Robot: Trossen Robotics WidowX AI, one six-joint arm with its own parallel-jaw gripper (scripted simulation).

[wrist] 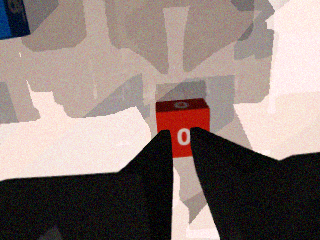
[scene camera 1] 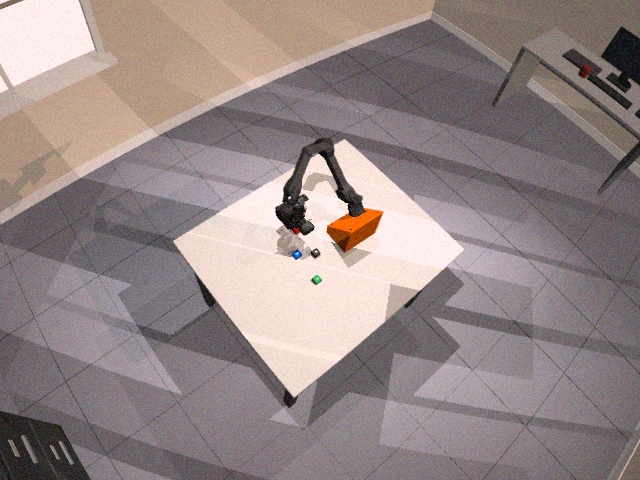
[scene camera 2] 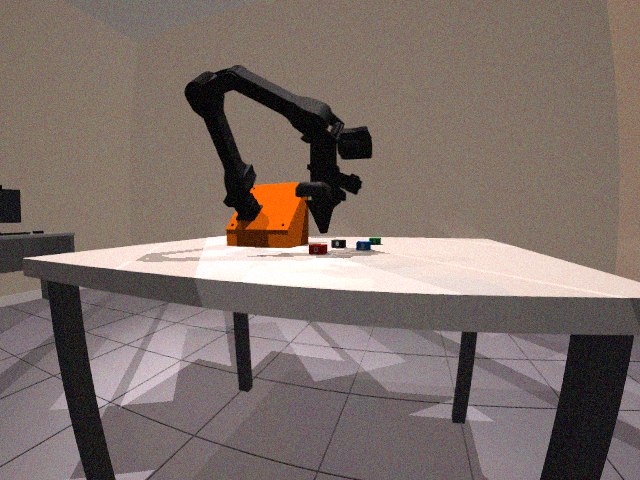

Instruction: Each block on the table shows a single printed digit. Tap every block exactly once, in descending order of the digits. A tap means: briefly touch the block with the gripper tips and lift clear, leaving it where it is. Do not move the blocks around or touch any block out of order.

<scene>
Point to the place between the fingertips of the gripper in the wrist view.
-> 179, 137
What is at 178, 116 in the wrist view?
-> A red block.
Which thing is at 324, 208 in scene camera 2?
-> The gripper.
</scene>
